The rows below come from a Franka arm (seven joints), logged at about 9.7 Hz.
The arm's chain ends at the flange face. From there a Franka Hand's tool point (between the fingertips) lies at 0.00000 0.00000 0.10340 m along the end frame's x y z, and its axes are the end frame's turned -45 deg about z.
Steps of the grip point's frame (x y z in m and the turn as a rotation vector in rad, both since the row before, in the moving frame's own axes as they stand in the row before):
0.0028 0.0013 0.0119 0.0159 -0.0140 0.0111
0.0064 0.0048 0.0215 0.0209 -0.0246 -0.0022
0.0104 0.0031 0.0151 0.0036 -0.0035 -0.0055
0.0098 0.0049 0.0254 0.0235 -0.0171 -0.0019
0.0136 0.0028 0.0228 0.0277 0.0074 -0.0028
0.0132 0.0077 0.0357 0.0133 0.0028 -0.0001
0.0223 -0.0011 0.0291 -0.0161 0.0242 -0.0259
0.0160 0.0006 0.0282 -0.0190 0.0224 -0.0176
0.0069 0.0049 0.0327 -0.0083 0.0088 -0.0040
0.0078 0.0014 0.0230 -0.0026 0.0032 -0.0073
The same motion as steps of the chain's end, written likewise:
0.0051 -0.0009 0.0119 0.0013 -0.0211 0.0111
0.0112 -0.0014 0.0216 -0.0026 -0.0322 -0.0022
0.0101 -0.0052 0.0151 0.0001 -0.0050 -0.0055
0.0134 -0.0030 0.0254 0.0045 -0.0287 -0.0019
0.0131 -0.0051 0.0228 0.0248 -0.0144 -0.0028
0.0155 -0.0027 0.0357 0.0114 -0.0074 -0.0001
0.0121 -0.0159 0.0291 0.0057 0.0285 -0.0259
0.0087 -0.0106 0.0282 0.0024 0.0293 -0.0176
0.0071 -0.0014 0.0327 0.0004 0.0121 -0.0040
0.0061 -0.0045 0.0230 0.0004 0.0041 -0.0073

